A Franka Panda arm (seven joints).
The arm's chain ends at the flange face. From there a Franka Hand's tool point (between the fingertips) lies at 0.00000 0.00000 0.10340 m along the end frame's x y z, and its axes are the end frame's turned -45 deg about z.
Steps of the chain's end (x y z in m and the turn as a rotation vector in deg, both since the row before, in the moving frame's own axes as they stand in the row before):
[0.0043 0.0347 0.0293 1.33 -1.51 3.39]
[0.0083 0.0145 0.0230 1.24 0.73 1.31]
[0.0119 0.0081 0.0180 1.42 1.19 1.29]
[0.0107 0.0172 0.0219 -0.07 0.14 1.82]
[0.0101 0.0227 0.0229 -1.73 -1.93 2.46]
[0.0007 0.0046 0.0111 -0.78 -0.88 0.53]
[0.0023 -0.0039 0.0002 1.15 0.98 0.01]
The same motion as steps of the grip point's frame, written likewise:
[-0.0216 0.0239 0.0292 2.01 -0.13 3.39]
[-0.0019 0.0155 0.0230 0.36 1.39 1.31]
[0.0060 0.0139 0.0179 0.16 1.85 1.29]
[-0.0045 0.0200 0.0219 -0.15 0.05 1.82]
[-0.0136 0.0228 0.0228 0.14 -2.59 2.46]
[-0.0049 0.0036 0.0111 0.07 -1.17 0.53]
[0.0071 -0.0013 0.0002 0.12 1.51 0.01]

